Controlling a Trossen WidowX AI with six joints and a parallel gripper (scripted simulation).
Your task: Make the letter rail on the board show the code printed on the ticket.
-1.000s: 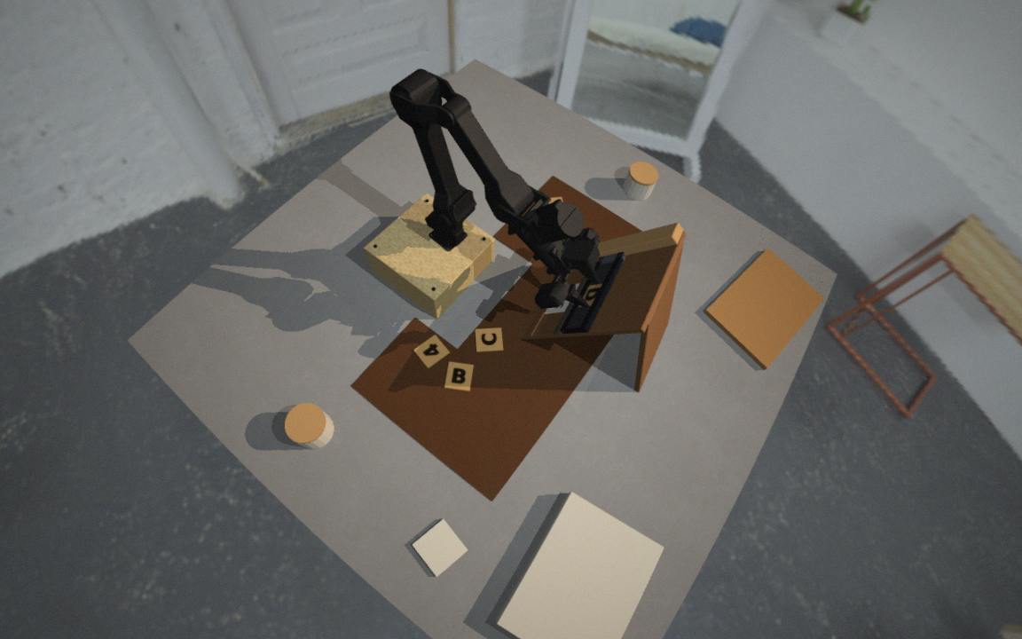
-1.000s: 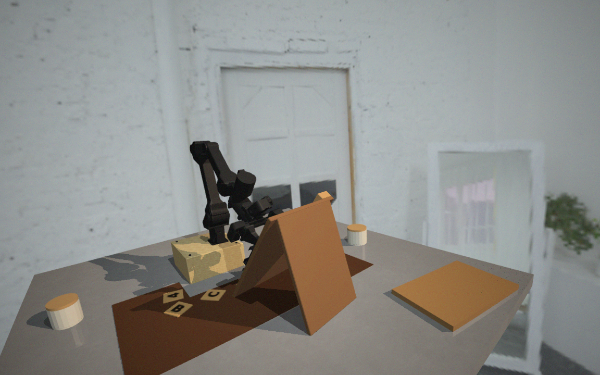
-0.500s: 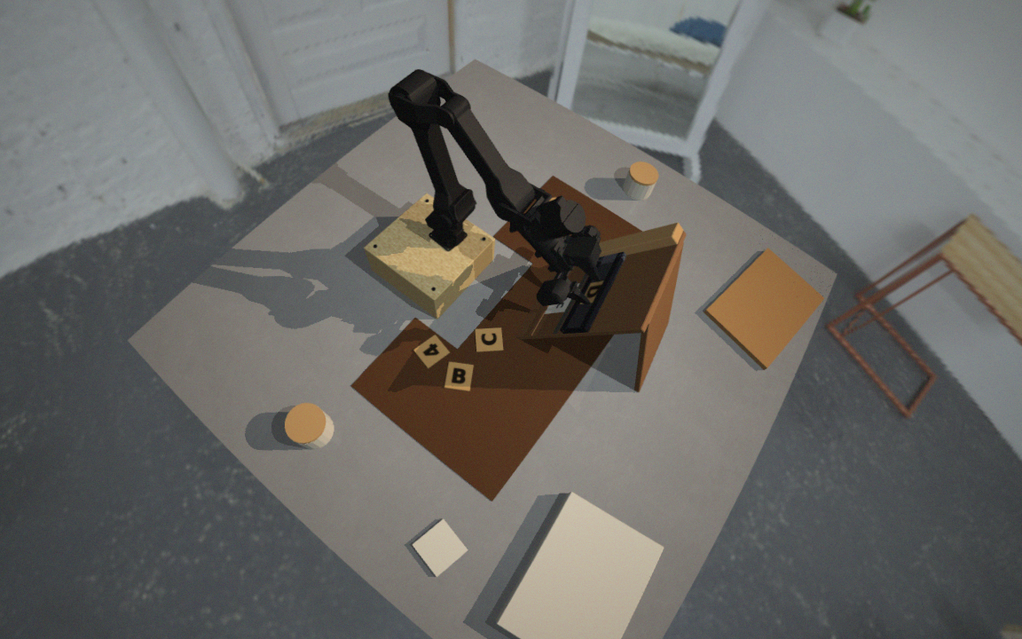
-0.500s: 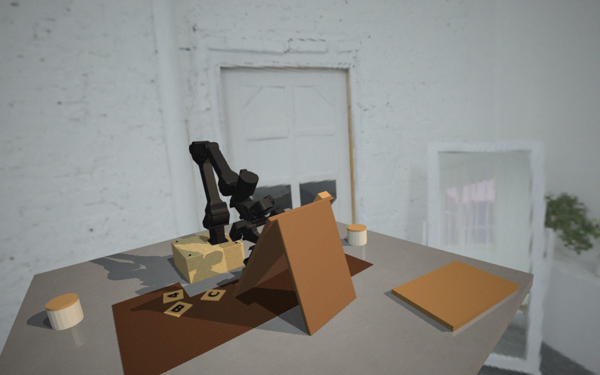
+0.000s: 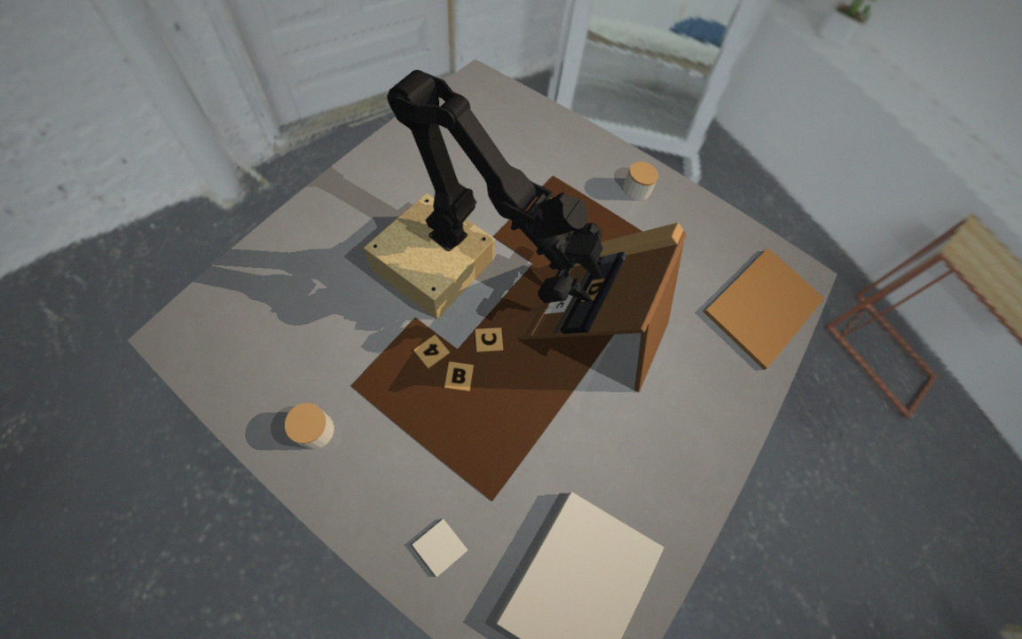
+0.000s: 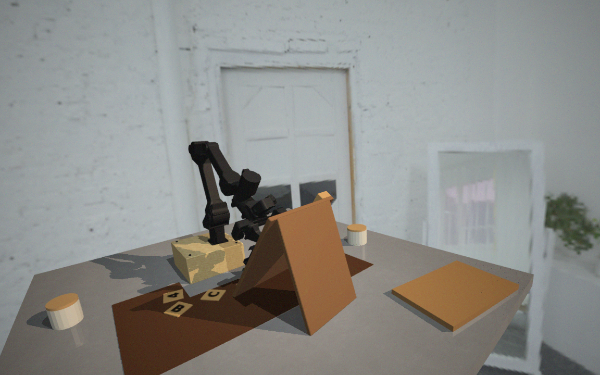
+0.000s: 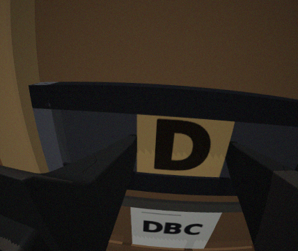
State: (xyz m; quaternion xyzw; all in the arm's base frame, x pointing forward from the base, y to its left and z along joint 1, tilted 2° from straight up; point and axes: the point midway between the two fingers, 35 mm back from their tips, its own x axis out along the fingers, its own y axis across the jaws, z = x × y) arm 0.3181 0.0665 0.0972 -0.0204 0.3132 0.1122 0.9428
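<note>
My gripper tip is 50 mm past the white ticket, 20 mm to the left of it and 80 mm above it. Also, from my gripper tip: brown mat 140 mm behind, 80 mm to the right, 160 mm below; then D tile right at my gripper tip; then C tile 130 mm behind, 170 mm to the right, 160 mm below.
</note>
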